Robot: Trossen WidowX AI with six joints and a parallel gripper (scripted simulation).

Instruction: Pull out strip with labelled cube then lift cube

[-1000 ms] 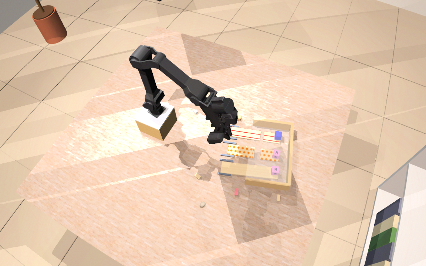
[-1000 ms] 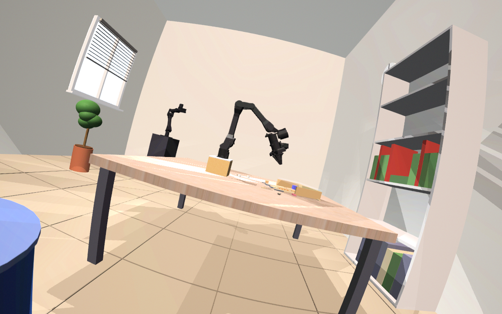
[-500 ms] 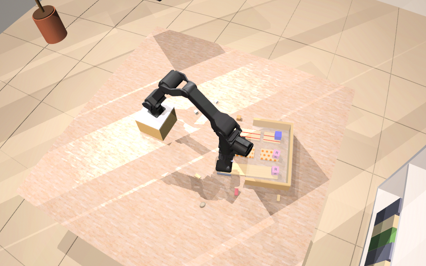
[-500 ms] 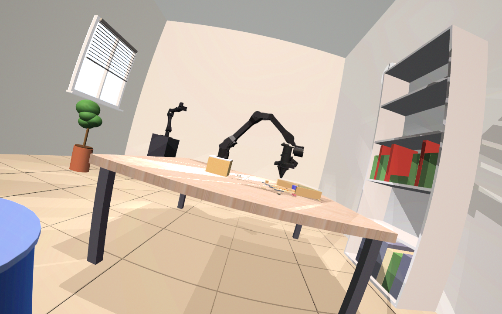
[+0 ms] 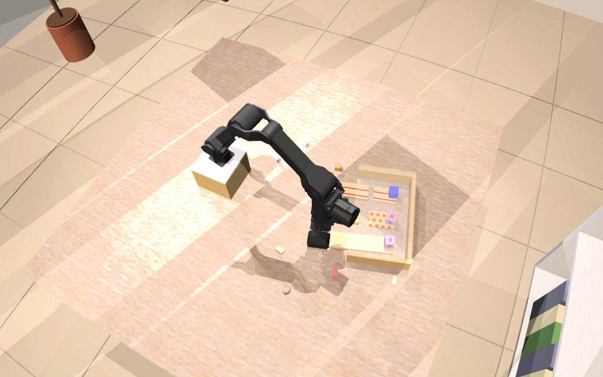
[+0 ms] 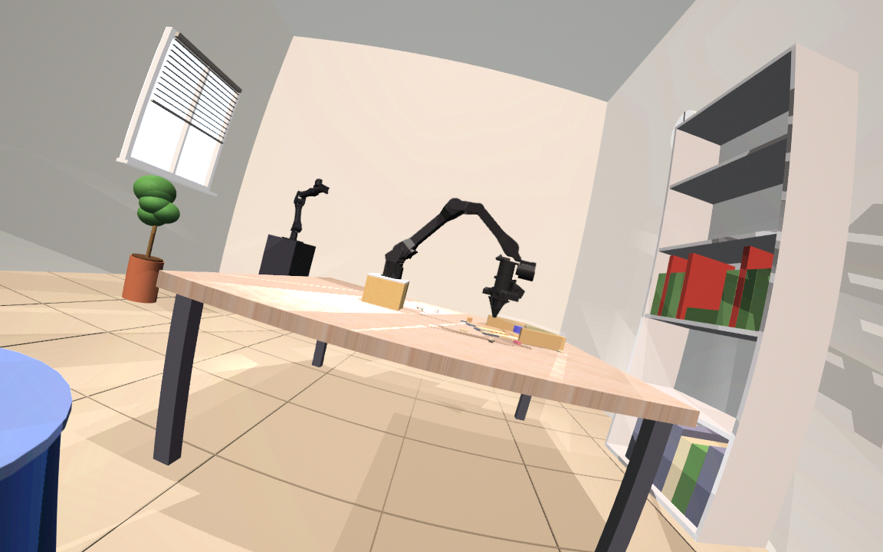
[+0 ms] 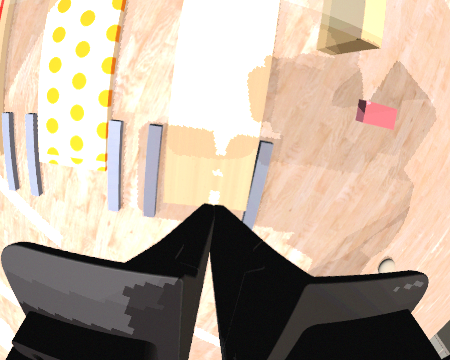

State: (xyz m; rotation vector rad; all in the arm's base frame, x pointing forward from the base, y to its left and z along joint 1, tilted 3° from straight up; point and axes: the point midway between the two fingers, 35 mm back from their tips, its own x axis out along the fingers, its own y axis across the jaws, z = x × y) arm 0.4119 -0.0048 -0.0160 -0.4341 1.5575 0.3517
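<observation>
My gripper tip is now 10 cm short of the pink block, 7 cm to the left of it and 6 cm above it. Also, from my gripper tip: tan cube: 11 cm behind, 25 cm to the left, 5 cm below.
</observation>
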